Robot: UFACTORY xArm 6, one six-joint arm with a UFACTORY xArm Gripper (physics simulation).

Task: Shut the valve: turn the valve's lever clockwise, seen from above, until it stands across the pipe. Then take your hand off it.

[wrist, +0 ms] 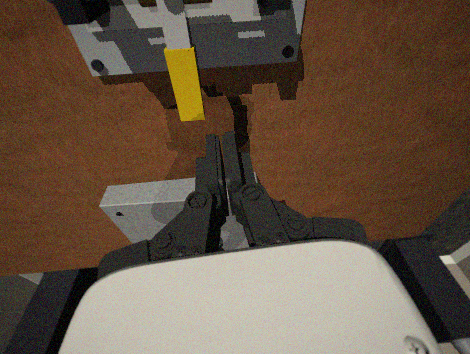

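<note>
The valve's lever [177, 32] shows at the top of the wrist view, a light grey bar with a yellow grip [186, 85] at its near end. It runs out over the front edge of the base plate, roughly square to that edge with a slight slant. The pipe does not show clearly; the upper part of the valve is cut off by the view's top edge. My gripper [222, 151] is shut and empty. Its fingertips are just below and right of the yellow grip's end in the view, with a visible gap between them.
The grey base plate [250, 50] with dark bolts lies across the top of the view on the brown wooden table [375, 125]. A light grey block [145, 193] lies at the lower left, partly hidden behind my gripper. Dark shadows fall between plate and fingers.
</note>
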